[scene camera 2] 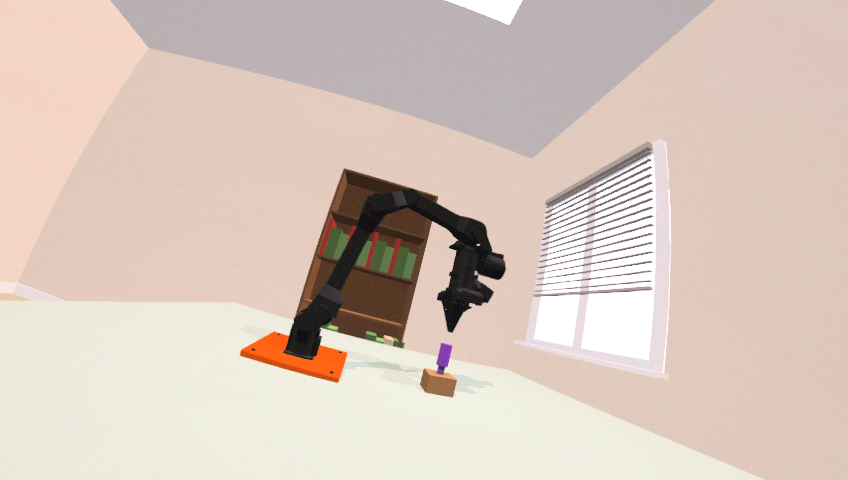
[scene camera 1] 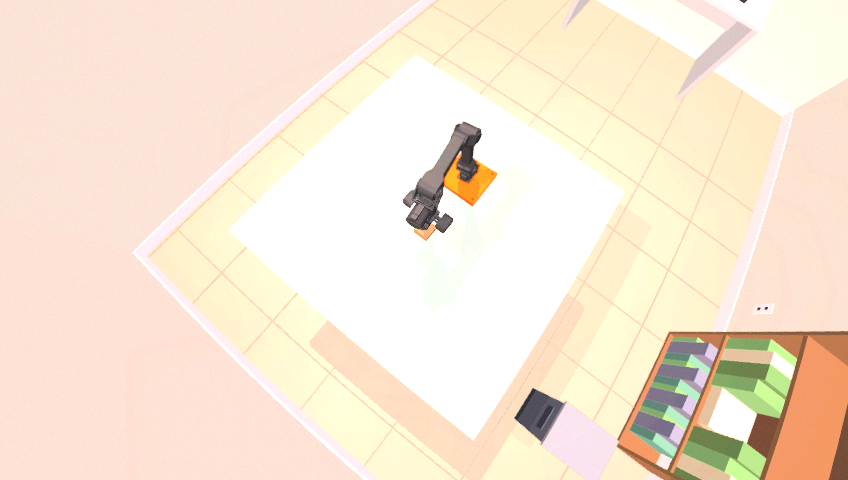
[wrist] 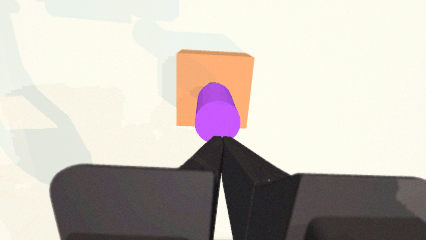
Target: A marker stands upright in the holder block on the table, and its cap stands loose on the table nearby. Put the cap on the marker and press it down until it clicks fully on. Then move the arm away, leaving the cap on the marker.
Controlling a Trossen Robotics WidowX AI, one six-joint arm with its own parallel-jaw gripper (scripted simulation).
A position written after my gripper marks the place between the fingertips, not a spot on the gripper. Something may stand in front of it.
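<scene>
My gripper (scene camera 2: pixel 449 332) holds nothing and is shut. The wrist view shows the same gripper (wrist: pixel 220 144), along with a purple cap (wrist: pixel 216 114).
</scene>
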